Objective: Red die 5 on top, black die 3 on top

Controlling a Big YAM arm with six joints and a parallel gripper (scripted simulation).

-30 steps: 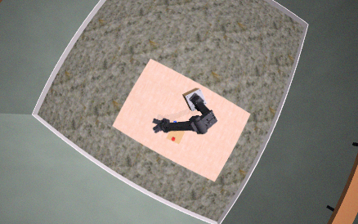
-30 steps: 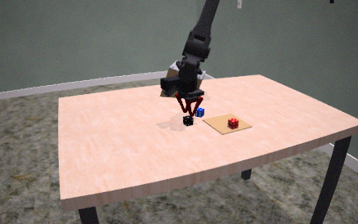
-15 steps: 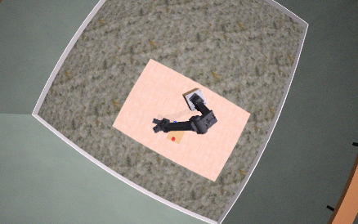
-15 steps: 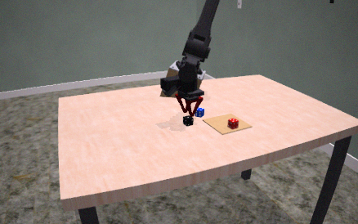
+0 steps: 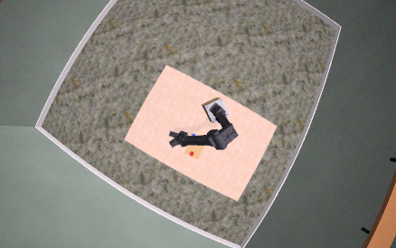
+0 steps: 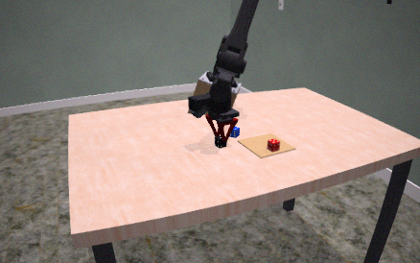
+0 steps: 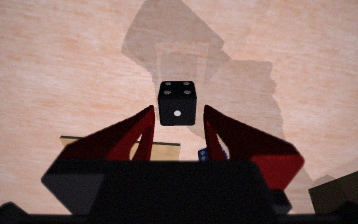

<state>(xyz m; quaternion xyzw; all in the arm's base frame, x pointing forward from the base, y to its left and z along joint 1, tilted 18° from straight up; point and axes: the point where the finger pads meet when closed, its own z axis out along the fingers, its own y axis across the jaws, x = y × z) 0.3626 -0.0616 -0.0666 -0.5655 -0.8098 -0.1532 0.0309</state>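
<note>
My hand is 20 mm above the black die. The rest, counted from my hand: red die 70 mm ahead, 150 mm to the left, 10 mm below; blue die 70 mm behind, 60 mm to the left, 20 mm below; tan mat 20 mm ahead, 150 mm to the left, 30 mm below.
</note>
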